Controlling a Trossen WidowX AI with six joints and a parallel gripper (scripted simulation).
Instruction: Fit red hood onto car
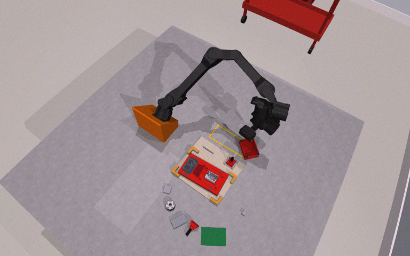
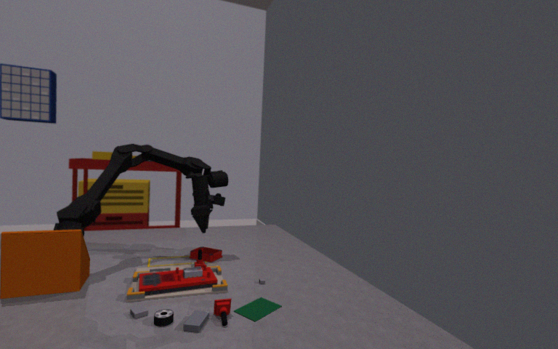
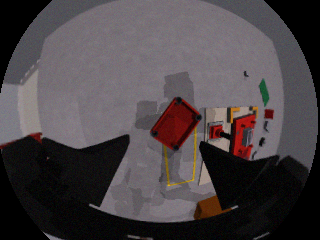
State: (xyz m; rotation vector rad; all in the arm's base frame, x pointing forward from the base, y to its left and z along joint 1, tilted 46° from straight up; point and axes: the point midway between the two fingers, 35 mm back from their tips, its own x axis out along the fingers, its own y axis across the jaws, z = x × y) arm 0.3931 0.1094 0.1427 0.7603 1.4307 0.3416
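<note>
Now: gripper tip 30 mm to the left of the red hood and 80 mm above it. Round my gripper tip: grey engine block 70 mm behind, 250 mm to the right, 70 mm below; then green pad 70 mm ahead, 460 mm to the right, 90 mm below.
</note>
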